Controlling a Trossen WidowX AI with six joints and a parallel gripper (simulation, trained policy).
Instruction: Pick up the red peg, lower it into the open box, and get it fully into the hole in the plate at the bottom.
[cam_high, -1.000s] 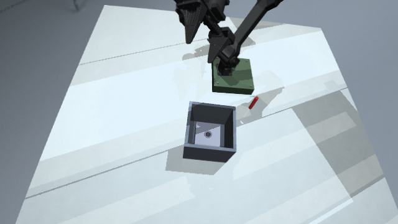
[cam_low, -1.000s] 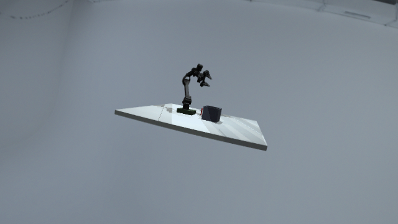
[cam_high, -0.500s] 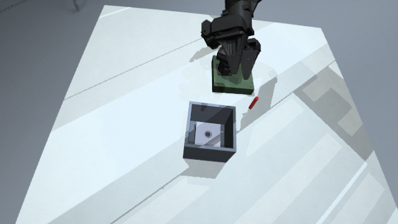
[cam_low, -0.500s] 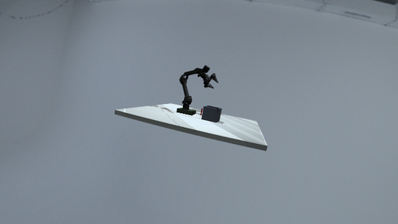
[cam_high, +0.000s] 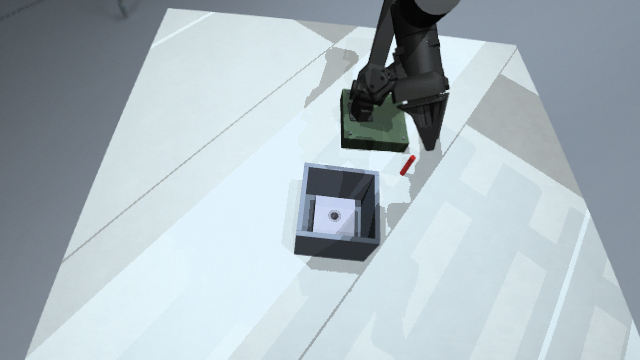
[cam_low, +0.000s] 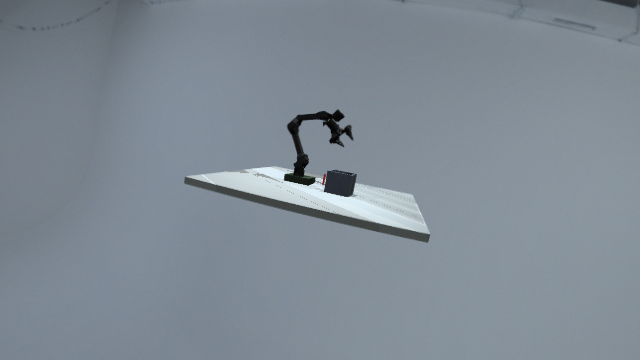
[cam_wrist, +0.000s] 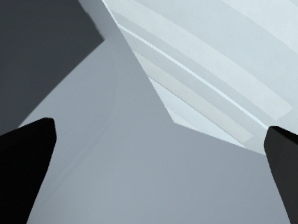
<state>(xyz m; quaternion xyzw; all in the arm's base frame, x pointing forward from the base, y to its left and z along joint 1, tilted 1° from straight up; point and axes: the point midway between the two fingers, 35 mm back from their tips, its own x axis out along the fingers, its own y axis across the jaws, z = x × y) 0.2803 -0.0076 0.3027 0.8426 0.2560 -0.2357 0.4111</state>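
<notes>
My gripper tip is now 290 mm above the red peg, 130 mm past it and 100 mm to the right of it. From my gripper tip the other things lie so: plate 280 mm below, 110 mm to the right.
</notes>
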